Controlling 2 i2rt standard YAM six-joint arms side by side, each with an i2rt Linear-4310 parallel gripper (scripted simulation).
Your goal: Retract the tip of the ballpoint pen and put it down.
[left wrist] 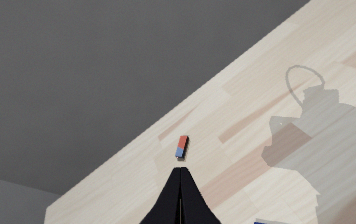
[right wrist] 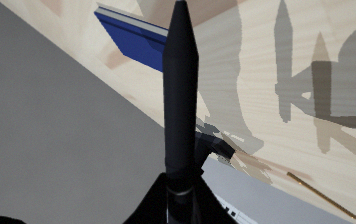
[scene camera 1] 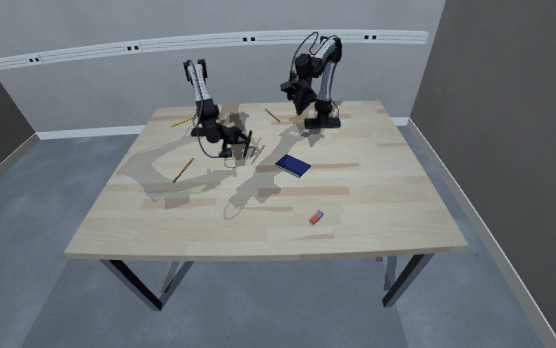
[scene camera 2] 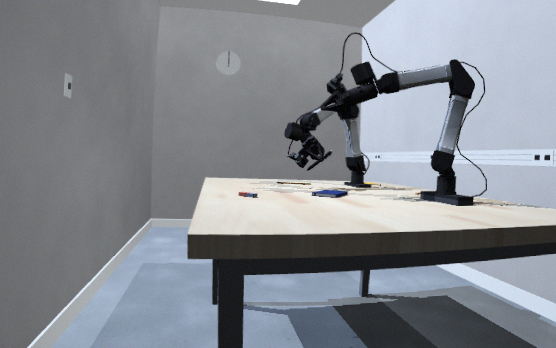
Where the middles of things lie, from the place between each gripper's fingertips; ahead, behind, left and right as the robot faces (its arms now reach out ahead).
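Labels:
With the blue notebook [right wrist: 144, 42], I find it 130 mm below my right hand, 200 mm to the left of it and 40 mm ahead of it.
My left gripper [scene camera 2: 320, 108] is 30 cm above the notebook, and it is also 5 cm past the notebook and 1 cm to the left of it.

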